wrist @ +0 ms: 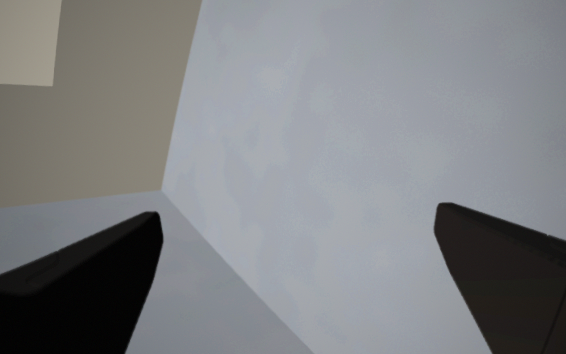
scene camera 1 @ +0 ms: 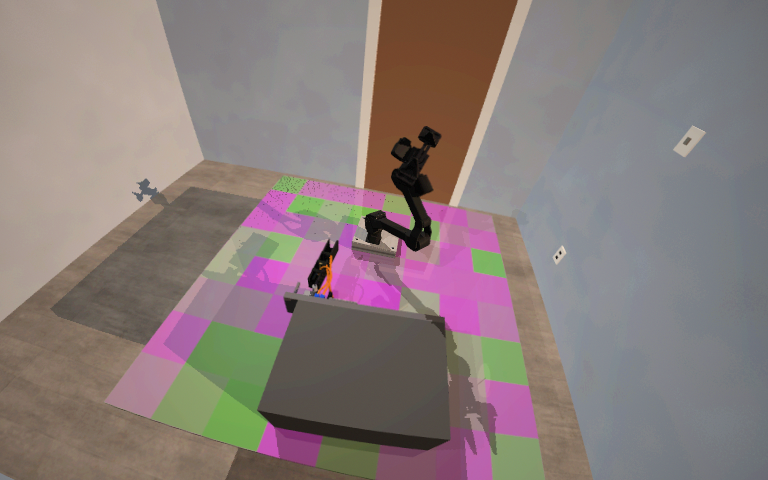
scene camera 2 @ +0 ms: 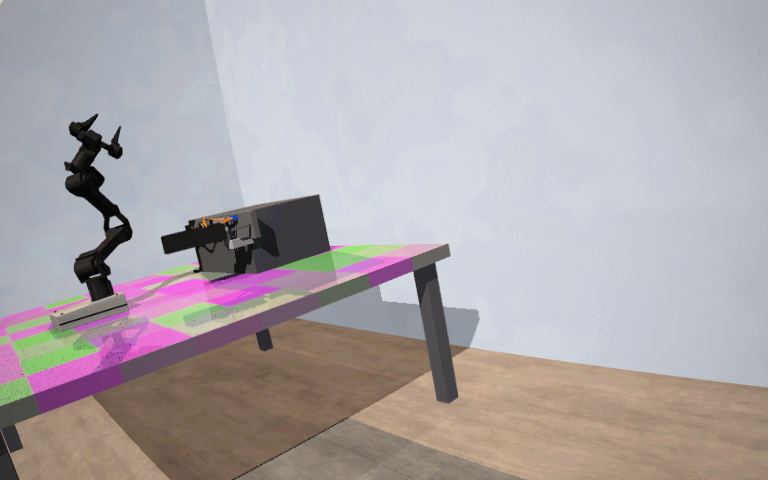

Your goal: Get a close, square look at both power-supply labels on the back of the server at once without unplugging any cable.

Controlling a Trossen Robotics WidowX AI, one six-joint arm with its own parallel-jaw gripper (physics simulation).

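Frame: origin at the arm's base, x back, y down, z right, level; millimetres.
Seen in the pictures: gripper, fingertip midpoint: (wrist: 299,222) (scene camera 1: 423,145) (scene camera 2: 109,120); arm's base, link origin: (scene camera 1: 373,238) (scene camera 2: 102,297).
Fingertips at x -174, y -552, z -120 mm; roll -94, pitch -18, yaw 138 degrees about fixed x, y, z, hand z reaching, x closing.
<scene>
Offsets run from my fingertips to a thing's top centre. "spot": to the spot under its first point. Level surfaces: height alone.
The server (scene camera 1: 362,367) (scene camera 2: 294,232) is a large dark grey box on the table. Its back, with cables, faces the arm's side. A black folding cable carrier {spot: dx -170, dy +406, dz +242 mm} (scene camera 1: 321,268) (scene camera 2: 189,239) sticks out from one end of the back. Orange cables {spot: dx -172, dy +443, dz +215 mm} (scene camera 1: 329,277) (scene camera 2: 216,219) run along it and reach the server's back. The power-supply labels cannot be made out in any view. My gripper (scene camera 2: 108,121) (wrist: 299,222) is open and empty. It is raised high above the arm's base, well away from the server. The wrist view shows walls and ceiling between the fingers, and the server does not show there.
The arm's pale base (scene camera 1: 362,245) (scene camera 2: 90,314) stands on the pink and green checkered table {dy +600 mm} (scene camera 1: 498,359) (scene camera 2: 351,257), facing the server's back. The cable carrier juts into the space beside the base. A brown door (scene camera 1: 436,67) is behind the arm. A wall outlet (scene camera 1: 559,255) is at the right.
</scene>
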